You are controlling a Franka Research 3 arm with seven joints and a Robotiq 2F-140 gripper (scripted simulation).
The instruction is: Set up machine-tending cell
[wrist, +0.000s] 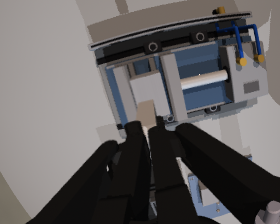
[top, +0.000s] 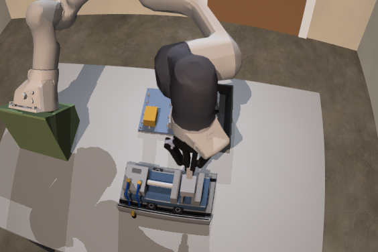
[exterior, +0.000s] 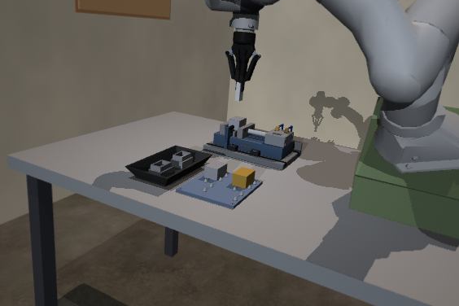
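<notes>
My gripper is now 170 mm above the blue vise, 70 mm past it and 10 mm to the right of it. Round my hand: brass blank 300 mm to the left, 190 mm below, 140 mm behind; aluminium blank 290 mm to the left, 190 mm below, 50 mm behind.
</notes>
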